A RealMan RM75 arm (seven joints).
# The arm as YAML. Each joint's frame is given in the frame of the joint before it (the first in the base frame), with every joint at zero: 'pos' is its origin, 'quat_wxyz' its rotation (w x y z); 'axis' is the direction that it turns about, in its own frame. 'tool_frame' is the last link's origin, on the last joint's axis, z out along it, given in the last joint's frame.
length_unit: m
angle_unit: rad
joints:
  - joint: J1
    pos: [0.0, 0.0, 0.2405]
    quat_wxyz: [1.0, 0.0, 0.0, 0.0]
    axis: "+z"
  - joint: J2
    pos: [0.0, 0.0, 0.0]
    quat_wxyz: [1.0, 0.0, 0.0, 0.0]
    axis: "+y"
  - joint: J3
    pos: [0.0, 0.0, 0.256]
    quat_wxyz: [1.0, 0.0, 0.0, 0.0]
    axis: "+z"
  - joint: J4
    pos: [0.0, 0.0, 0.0]
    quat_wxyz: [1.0, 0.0, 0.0, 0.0]
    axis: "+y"
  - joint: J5
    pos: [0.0, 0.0, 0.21]
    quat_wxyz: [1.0, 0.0, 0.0, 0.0]
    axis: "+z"
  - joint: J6
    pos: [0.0, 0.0, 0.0]
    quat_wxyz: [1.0, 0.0, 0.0, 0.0]
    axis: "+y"
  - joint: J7
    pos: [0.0, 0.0, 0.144]
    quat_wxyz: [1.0, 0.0, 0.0, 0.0]
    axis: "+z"
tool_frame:
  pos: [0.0, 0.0, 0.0]
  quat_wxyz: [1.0, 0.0, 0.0, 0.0]
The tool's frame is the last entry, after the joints.
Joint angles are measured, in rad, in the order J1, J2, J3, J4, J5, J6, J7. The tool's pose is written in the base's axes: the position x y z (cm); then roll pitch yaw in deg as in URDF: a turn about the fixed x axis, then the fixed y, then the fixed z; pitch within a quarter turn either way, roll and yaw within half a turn. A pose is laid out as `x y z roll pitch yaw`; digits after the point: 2 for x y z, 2 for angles.
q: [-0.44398 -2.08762 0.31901 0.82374 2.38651 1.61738 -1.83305]
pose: -33.83 29.17 4.53 -172.86 -28.62 59.56
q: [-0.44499 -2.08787 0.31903 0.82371 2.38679 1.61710 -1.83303]
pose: -33.80 29.20 4.51 -172.85 -28.61 59.51
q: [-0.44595 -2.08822 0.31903 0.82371 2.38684 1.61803 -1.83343]
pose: -33.76 29.22 4.50 -172.94 -28.60 59.50
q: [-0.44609 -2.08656 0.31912 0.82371 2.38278 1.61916 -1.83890]
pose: -33.73 29.26 4.59 -173.11 -28.83 59.75
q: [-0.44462 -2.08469 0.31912 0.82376 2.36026 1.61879 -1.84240]
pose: -33.60 29.43 4.82 -173.30 -30.08 59.76
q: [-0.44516 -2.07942 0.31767 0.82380 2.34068 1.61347 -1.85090]
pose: -33.56 29.70 5.21 -173.13 -31.33 59.93
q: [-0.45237 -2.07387 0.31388 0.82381 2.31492 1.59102 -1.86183]
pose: -33.45 30.40 5.75 -172.14 -33.33 59.82
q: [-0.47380 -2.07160 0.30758 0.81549 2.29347 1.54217 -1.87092]
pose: -33.20 31.67 6.09 -170.34 -35.65 59.37
